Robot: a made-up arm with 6 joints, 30 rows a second.
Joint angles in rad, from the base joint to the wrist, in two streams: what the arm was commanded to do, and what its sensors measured. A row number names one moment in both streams.
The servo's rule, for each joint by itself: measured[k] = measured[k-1] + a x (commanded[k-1-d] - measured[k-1]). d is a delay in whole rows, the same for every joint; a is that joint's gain. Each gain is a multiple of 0.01, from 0.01 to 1. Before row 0 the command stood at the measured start. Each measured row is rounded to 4 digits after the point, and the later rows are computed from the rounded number. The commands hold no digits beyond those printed.
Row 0, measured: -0.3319, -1.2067, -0.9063, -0.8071, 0.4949, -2.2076
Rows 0 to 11, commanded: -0.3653, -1.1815, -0.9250, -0.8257, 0.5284, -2.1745; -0.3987, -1.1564, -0.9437, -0.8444, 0.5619, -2.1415; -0.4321, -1.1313, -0.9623, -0.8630, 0.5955, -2.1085; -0.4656, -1.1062, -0.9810, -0.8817, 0.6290, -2.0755; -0.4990, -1.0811, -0.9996, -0.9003, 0.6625, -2.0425; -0.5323, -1.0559, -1.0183, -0.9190, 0.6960, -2.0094; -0.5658, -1.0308, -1.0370, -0.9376, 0.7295, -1.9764; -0.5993, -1.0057, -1.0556, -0.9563, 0.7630, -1.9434; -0.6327, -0.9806, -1.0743, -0.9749, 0.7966, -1.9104; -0.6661, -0.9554, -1.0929, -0.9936, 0.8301, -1.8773; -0.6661, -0.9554, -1.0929, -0.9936, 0.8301, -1.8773; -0.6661, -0.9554, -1.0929, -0.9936, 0.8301, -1.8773
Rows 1 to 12, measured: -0.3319, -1.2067, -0.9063, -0.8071, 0.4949, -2.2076; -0.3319, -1.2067, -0.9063, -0.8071, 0.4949, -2.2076; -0.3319, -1.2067, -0.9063, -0.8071, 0.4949, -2.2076; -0.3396, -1.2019, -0.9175, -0.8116, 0.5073, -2.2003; -0.3532, -1.1933, -0.9332, -0.8195, 0.5275, -2.1874; -0.3713, -1.1815, -0.9507, -0.8299, 0.5527, -2.1700; -0.3930, -1.1672, -0.9689, -0.8423, 0.5809, -2.1492; -0.4174, -1.1508, -0.9873, -0.8562, 0.6111, -2.1257; -0.4438, -1.1328, -1.0059, -0.8713, 0.6425, -2.1001; -0.4719, -1.1134, -1.0246, -0.8872, 0.6747, -2.0729; -0.5012, -1.0929, -1.0432, -0.9038, 0.7074, -2.0444; -0.5314, -1.0716, -1.0619, -0.9209, 0.7404, -2.0149
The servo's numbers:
d 3
a 0.23 0.19 0.60 0.24 0.37 0.22

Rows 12 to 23, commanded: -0.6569, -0.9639, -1.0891, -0.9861, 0.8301, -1.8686; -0.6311, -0.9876, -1.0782, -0.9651, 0.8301, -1.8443; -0.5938, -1.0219, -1.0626, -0.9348, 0.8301, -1.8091; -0.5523, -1.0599, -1.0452, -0.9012, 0.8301, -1.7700; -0.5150, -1.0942, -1.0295, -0.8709, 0.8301, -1.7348; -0.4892, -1.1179, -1.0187, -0.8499, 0.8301, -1.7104; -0.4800, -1.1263, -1.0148, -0.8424, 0.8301, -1.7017; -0.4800, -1.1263, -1.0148, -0.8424, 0.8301, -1.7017; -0.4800, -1.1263, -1.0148, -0.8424, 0.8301, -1.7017; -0.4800, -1.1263, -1.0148, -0.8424, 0.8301, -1.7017; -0.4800, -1.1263, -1.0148, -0.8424, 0.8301, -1.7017; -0.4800, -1.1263, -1.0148, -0.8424, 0.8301, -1.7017
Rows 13 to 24, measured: -0.5624, -1.0495, -1.0805, -0.9383, 0.7736, -1.9846; -0.5863, -1.0316, -1.0879, -0.9516, 0.7945, -1.9610; -0.6047, -1.0171, -1.0909, -0.9617, 0.8077, -1.9426; -0.6167, -1.0070, -1.0898, -0.9676, 0.8160, -1.9263; -0.6200, -1.0033, -1.0828, -0.9670, 0.8212, -1.9083; -0.6140, -1.0068, -1.0707, -0.9593, 0.8245, -1.8865; -0.5998, -1.0169, -1.0554, -0.9454, 0.8266, -1.8609; -0.5803, -1.0316, -1.0399, -0.9275, 0.8279, -1.8332; -0.5593, -1.0480, -1.0272, -0.9089, 0.8287, -1.8062; -0.5411, -1.0629, -1.0198, -0.8929, 0.8292, -1.7832; -0.5270, -1.0749, -1.0168, -0.8808, 0.8295, -1.7653; -0.5162, -1.0847, -1.0156, -0.8716, 0.8297, -1.7513
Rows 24 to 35, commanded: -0.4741, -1.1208, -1.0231, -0.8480, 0.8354, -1.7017; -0.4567, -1.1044, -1.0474, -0.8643, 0.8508, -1.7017; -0.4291, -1.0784, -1.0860, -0.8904, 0.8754, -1.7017; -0.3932, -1.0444, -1.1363, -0.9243, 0.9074, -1.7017; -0.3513, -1.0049, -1.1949, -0.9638, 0.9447, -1.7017; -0.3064, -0.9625, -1.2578, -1.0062, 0.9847, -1.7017; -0.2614, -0.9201, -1.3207, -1.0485, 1.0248, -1.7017; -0.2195, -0.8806, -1.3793, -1.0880, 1.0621, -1.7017; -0.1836, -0.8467, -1.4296, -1.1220, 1.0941, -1.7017; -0.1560, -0.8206, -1.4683, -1.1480, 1.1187, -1.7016; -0.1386, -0.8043, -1.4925, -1.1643, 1.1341, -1.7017; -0.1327, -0.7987, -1.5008, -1.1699, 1.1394, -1.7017
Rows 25 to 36, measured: -0.5079, -1.0926, -1.0151, -0.8646, 0.8298, -1.7404; -0.5015, -1.0990, -1.0149, -0.8593, 0.8299, -1.7319; -0.4966, -1.1042, -1.0148, -0.8552, 0.8300, -1.7253; -0.4914, -1.1074, -1.0198, -0.8535, 0.8320, -1.7201; -0.4834, -1.1068, -1.0364, -0.8561, 0.8390, -1.7161; -0.4709, -1.1014, -1.0662, -0.8643, 0.8525, -1.7129; -0.4530, -1.0906, -1.1083, -0.8787, 0.8728, -1.7104; -0.4296, -1.0743, -1.1603, -0.8991, 0.8994, -1.7085; -0.4013, -1.0531, -1.2188, -0.9248, 0.9310, -1.7070; -0.3691, -1.0278, -1.2799, -0.9545, 0.9657, -1.7058; -0.3347, -0.9998, -1.3395, -0.9865, 1.0014, -1.7049; -0.2999, -0.9707, -1.3936, -1.0190, 1.0357, -1.7042
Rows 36 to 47, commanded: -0.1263, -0.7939, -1.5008, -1.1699, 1.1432, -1.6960; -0.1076, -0.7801, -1.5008, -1.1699, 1.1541, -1.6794; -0.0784, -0.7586, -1.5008, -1.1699, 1.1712, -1.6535; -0.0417, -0.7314, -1.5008, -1.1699, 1.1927, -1.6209; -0.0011, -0.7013, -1.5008, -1.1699, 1.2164, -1.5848; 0.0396, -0.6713, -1.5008, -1.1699, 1.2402, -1.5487; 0.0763, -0.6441, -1.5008, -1.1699, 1.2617, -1.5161; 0.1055, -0.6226, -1.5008, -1.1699, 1.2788, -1.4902; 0.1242, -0.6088, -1.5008, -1.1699, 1.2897, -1.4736; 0.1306, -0.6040, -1.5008, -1.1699, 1.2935, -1.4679; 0.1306, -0.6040, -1.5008, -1.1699, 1.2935, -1.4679; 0.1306, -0.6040, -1.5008, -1.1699, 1.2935, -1.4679
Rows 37 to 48, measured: -0.2668, -0.9422, -1.4384, -1.0500, 1.0664, -1.7036; -0.2373, -0.9160, -1.4709, -1.0774, 1.0914, -1.7032; -0.2132, -0.8937, -1.4888, -1.0996, 1.1092, -1.7029; -0.1932, -0.8747, -1.4960, -1.1165, 1.1218, -1.7014; -0.1735, -0.8567, -1.4989, -1.1293, 1.1338, -1.6966; -0.1516, -0.8381, -1.5000, -1.1390, 1.1476, -1.6871; -0.1263, -0.8178, -1.5005, -1.1464, 1.1643, -1.6725; -0.0975, -0.7957, -1.5007, -1.1520, 1.1836, -1.6532; -0.0660, -0.7721, -1.5008, -1.1563, 1.2045, -1.6302; -0.0333, -0.7478, -1.5008, -1.1596, 1.2257, -1.6051; -0.0014, -0.7240, -1.5008, -1.1621, 1.2453, -1.5798; 0.0275, -0.7021, -1.5008, -1.1640, 1.2617, -1.5564
